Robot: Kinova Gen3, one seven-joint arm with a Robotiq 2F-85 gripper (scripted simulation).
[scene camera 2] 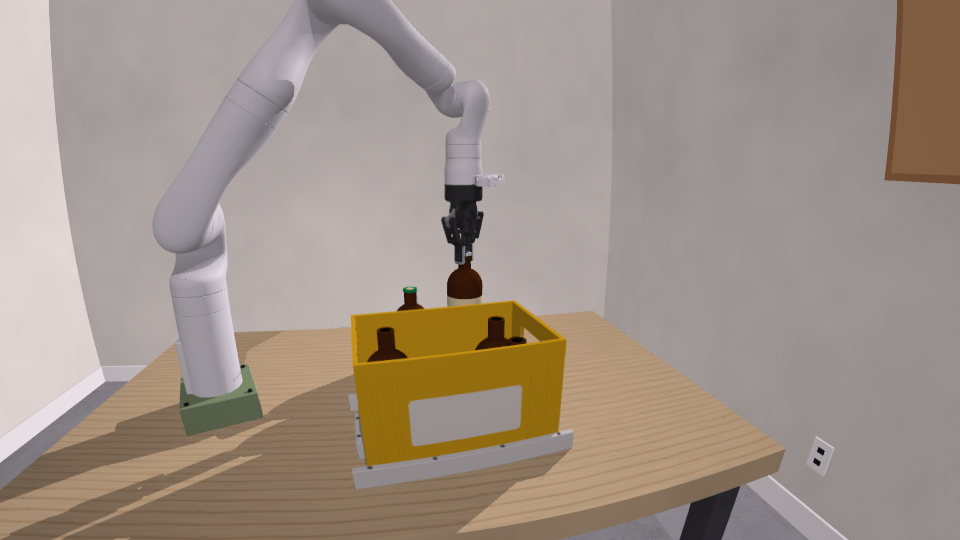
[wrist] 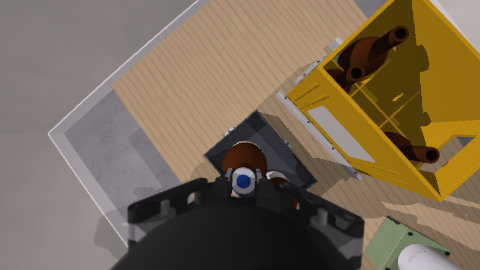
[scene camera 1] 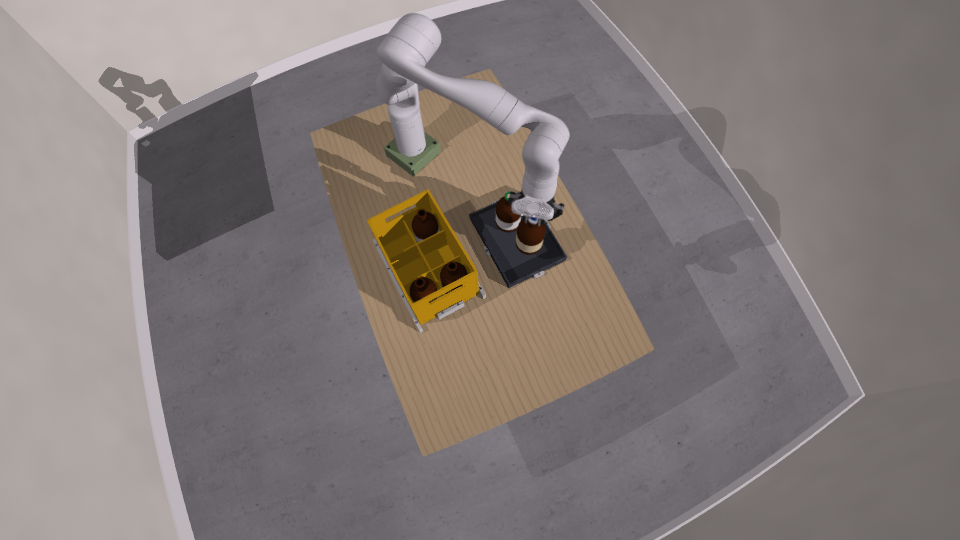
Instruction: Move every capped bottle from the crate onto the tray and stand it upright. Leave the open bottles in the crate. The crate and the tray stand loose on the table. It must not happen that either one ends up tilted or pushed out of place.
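I see my gripper [scene camera 2: 464,262] in scene camera 2, and I see my gripper [wrist: 243,175] in the wrist view too. A blue-capped brown bottle [scene camera 2: 464,286] is visible as well; the wrist view also shows the blue-capped brown bottle [wrist: 244,156], and so does scene camera 1, with the blue-capped brown bottle [scene camera 1: 529,238]. Then there is a yellow crate [scene camera 1: 441,248], and the wrist view shows me the yellow crate [wrist: 430,64] too.
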